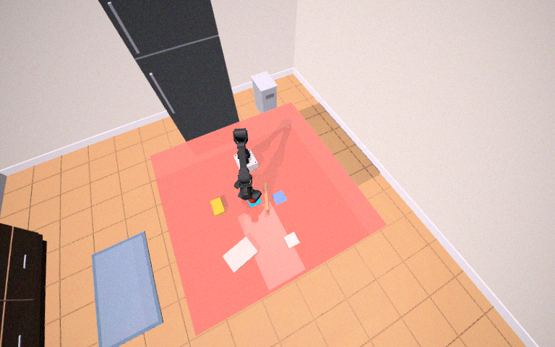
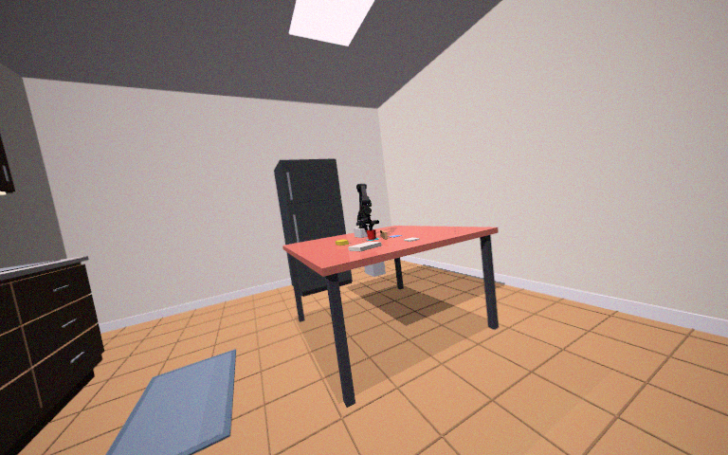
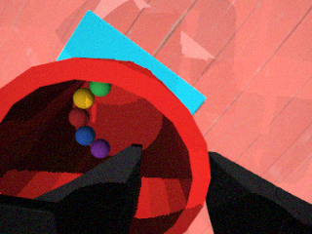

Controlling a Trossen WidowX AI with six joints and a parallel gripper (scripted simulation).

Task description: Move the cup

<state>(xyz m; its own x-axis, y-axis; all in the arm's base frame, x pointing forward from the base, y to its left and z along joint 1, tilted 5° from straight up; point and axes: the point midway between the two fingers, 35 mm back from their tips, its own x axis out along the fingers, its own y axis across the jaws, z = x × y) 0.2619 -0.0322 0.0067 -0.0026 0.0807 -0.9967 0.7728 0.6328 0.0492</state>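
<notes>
My gripper tip is 20 mm short of the cup, 10 mm to the right of it and 10 mm above it. Round my gripper tip: cyan pad: 30 mm ahead, 20 mm to the left, 60 mm below; then blue pad: 60 mm ahead, 200 mm to the left, 60 mm below; then tall tan block: 50 mm ahead, 110 mm to the left, 30 mm below.
</notes>
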